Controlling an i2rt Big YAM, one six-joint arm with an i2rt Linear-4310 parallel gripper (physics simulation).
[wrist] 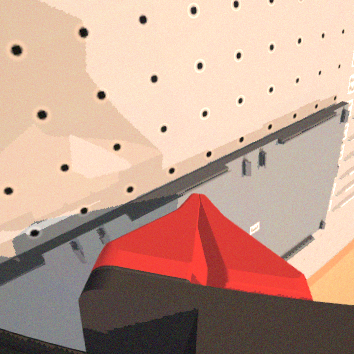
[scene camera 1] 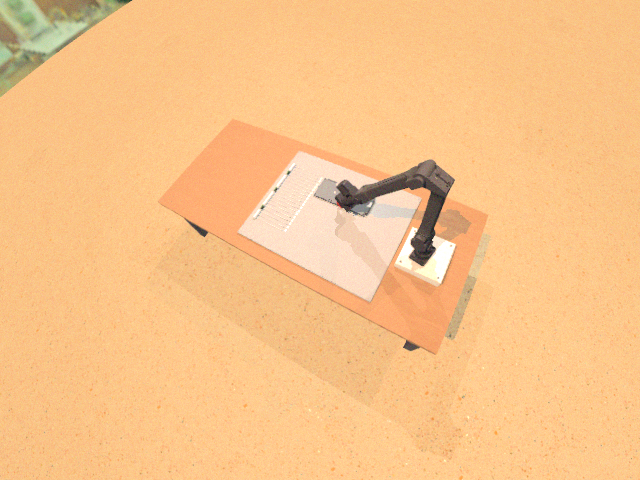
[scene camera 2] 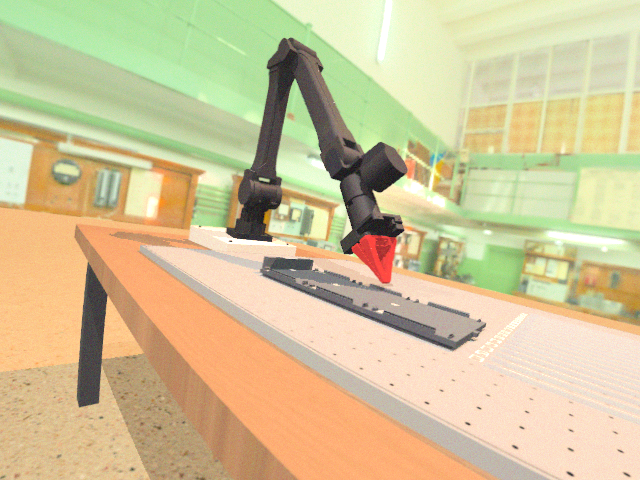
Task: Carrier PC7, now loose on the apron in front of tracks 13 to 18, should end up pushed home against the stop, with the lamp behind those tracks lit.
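Frame: origin at the arm's base, x right, y down, z ahead, level; centimetres.
Where they show: gripper, between the fingertips: [wrist: 195, 204] [scene camera 1: 337, 203] [scene camera 2: 386, 282]; arm's base, origin of its link: [scene camera 1: 422, 253] [scene camera 2: 248, 237].
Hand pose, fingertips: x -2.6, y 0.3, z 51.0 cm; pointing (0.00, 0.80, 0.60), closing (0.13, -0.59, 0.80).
Note:
Each offset is from my fingertips to the top centre of the thing. "spot": to the spot under its first point.
Carrier PC7, a long dark grey plate @[dx +6.4, dy -0.5, dz +0.9 cm] [scene camera 1: 326, 190] [scene camera 2: 413, 310] [wrist: 295, 185], lies flat on the light board, its far end close to the near ends of the thin white tracks [scene camera 1: 291, 200] [scene camera 2: 573, 366]. A raised block @[spot: dx +10.0, dy +0.4, dz -13.8 cm] [scene camera 2: 289, 263] stands at its end towards the arm base. My gripper [scene camera 1: 340, 205] [scene camera 2: 385, 282] [wrist: 195, 204] is shut and empty, its red fingertips over the middle stretch of the carrier; whether they touch it I cannot tell. White stop pieces @[spot: dx -20.2, dy +0.8, dz +34.2 cm] [scene camera 1: 268, 197] line the tracks' far end, with small dark spots between them. Track numbers and any lit lamp cannot be made out.
The perforated board [scene camera 1: 330, 263] [scene camera 2: 170, 266] lies on the wooden table [scene camera 1: 206, 170] [scene camera 2: 170, 361]. The arm stands on a white base block [scene camera 1: 442, 258] [scene camera 2: 206, 238] at the table's near end. The arm reaches over the carrier's block end in the first scene view.

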